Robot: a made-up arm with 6 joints. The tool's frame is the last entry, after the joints.
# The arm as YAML. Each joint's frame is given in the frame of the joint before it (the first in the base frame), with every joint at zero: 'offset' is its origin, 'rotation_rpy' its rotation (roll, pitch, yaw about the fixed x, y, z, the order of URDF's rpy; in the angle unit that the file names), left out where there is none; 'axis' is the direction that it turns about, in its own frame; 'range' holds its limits. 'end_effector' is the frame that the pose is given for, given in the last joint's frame.
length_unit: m
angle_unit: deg
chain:
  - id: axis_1
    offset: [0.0, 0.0, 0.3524]
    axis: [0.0, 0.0, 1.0]
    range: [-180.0, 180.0]
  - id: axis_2
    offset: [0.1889, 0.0, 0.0]
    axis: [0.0, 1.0, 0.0]
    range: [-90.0, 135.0]
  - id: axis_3
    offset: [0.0, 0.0, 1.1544]
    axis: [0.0, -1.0, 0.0]
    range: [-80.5, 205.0]
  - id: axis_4
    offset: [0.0, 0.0, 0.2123]
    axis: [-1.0, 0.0, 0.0]
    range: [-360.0, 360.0]
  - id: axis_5
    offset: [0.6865, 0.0, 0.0]
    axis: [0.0, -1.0, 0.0]
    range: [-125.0, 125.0]
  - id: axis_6
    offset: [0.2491, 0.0, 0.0]
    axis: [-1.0, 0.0, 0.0]
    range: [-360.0, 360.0]
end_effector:
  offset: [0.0, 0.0, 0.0]
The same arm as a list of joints. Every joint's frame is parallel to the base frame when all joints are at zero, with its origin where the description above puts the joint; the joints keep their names.
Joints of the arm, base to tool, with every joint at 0 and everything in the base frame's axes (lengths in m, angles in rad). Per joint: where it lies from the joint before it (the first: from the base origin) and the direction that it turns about. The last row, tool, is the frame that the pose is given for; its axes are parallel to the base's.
axis_1: axis 0 0 1 offset 0 0 0.3524
axis_2: axis 0 1 0 offset 0.1889 0 0
axis_3: axis 0 -1 0 offset 0 0 1.1544
axis_4: axis -1 0 0 offset 0 0 0.2123
axis_5: axis 0 -1 0 offset 0.6865 0 0
axis_6: axis -1 0 0 offset 0.2491 0 0
tool: offset 0 0 0
Joint limits (rad, base to tool): -3.1416..3.1416 -1.5708..2.3562 -1.405..3.5779 -6.2832..6.2832 -2.1817..2.1817 -6.2832..6.2832

